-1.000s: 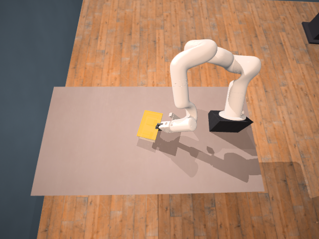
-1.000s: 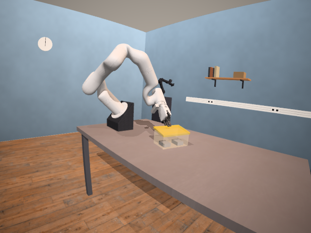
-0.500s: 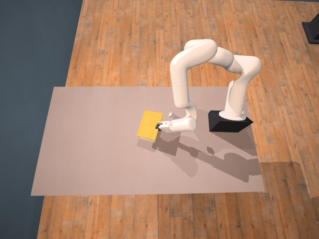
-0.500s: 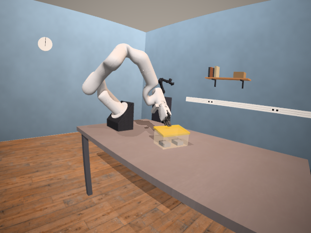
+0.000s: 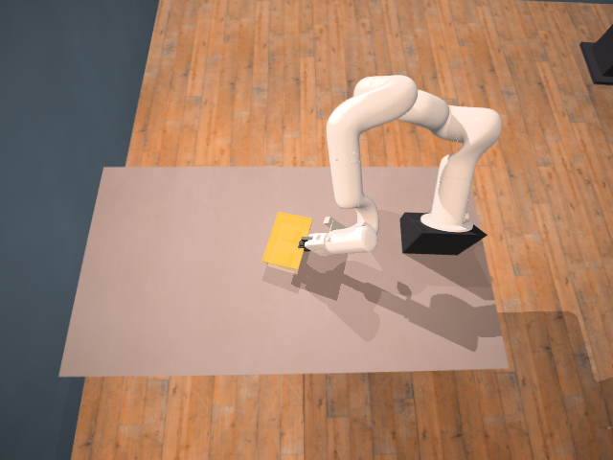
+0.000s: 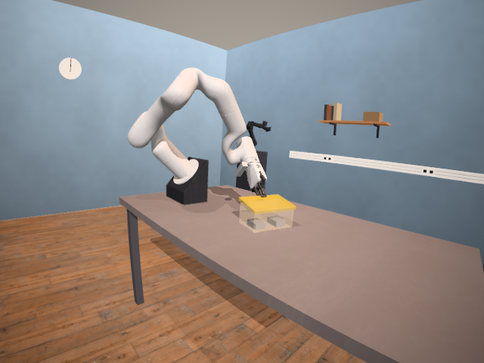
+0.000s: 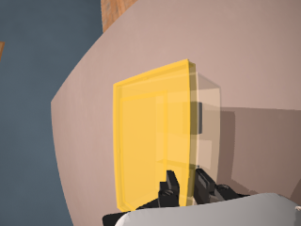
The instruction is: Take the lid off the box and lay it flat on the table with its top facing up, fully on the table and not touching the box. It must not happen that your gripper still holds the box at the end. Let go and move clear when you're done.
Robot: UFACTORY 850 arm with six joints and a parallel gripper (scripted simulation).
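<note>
Right now my hand is 7 cm short of the yellow lid, 3 cm to the left of it and 2 cm above it. Also, from my hand: clear box (8 cm below, 7 cm ahead, 3 cm to the right).
</note>
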